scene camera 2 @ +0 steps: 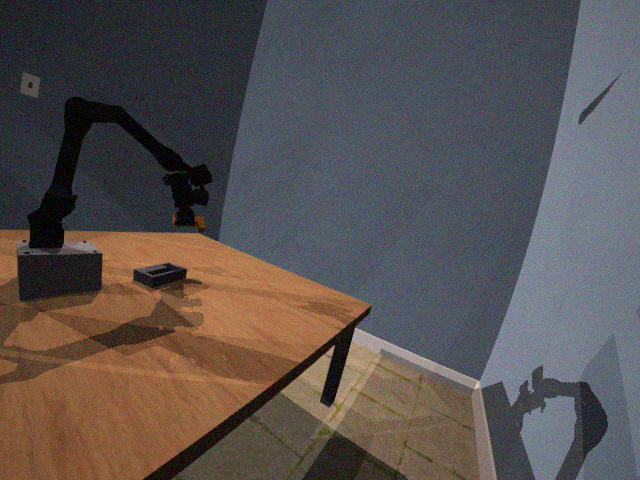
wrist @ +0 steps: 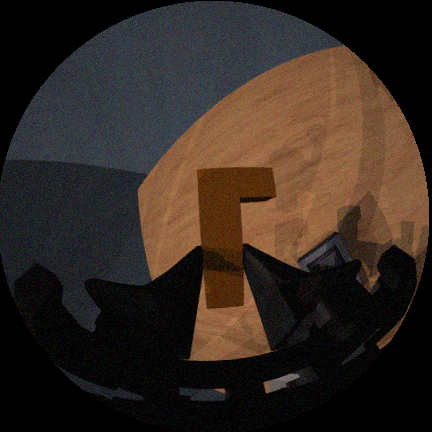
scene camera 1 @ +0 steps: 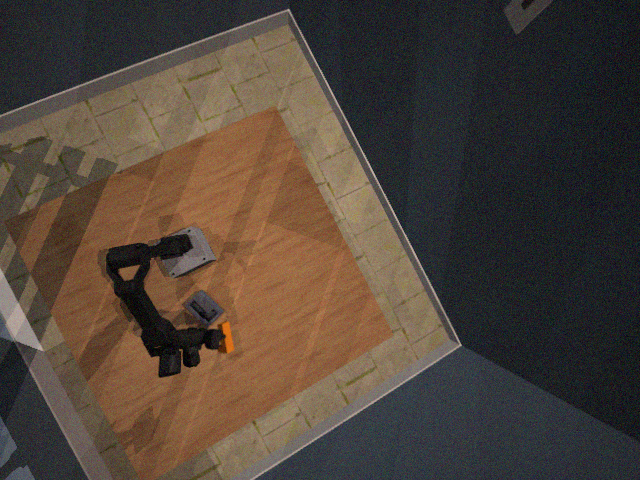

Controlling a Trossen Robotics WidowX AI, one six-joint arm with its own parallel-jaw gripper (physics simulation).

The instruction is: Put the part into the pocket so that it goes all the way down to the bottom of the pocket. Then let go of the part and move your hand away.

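Places are measured from the arm's base along level axes (x right, y ahead, z up), in metres.
Pixels of known places: gripper, fingertip midpoint: point(wrist: 221, 249) point(scene camera 1: 223, 336); arm's base at its link origin: point(scene camera 2: 45, 245) point(scene camera 1: 182, 244).
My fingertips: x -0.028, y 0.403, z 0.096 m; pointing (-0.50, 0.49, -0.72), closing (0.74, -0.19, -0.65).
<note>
For each thing: its top centre in the pictures, then the offset to it from my fingertips. Level surfaces: height alone.
- orange L-shaped block at its top centre: point(wrist: 214, 243) point(scene camera 2: 190, 215) point(scene camera 1: 220, 340) dy +0.006, dx +0.007, dz +0.014 m
- small dark grey block at its top centre: point(wrist: 334, 280) point(scene camera 2: 161, 268) point(scene camera 1: 203, 309) dy -0.114, dx +0.092, dz -0.164 m
- wooden table at its surface level: dz -0.200 m
The part is an orange L-shaped block point(scene camera 1: 227, 337) point(scene camera 2: 200, 223) point(wrist: 220, 215). My gripper point(scene camera 1: 221, 338) point(scene camera 2: 185, 222) point(wrist: 221, 249) is shut on its long arm and holds it well above the table. In the wrist view the short arm of the L points right at the far end. The pocket is in a small dark grey block point(scene camera 1: 212, 315) point(scene camera 2: 160, 279) point(wrist: 305, 262) that stands on the table. In scene camera 2 the part is above and to the right of the pocket block. In the wrist view the gripper's right finger hides much of the pocket block.
The arm rises from a grey base box point(scene camera 1: 199, 260) point(scene camera 2: 61, 276) near the pocket block. The wooden table point(scene camera 1: 289, 289) point(scene camera 2: 248, 320) point(wrist: 300, 110) carries both, and shadows of the arm lie across it. The table's edge shows at the left in the wrist view.
</note>
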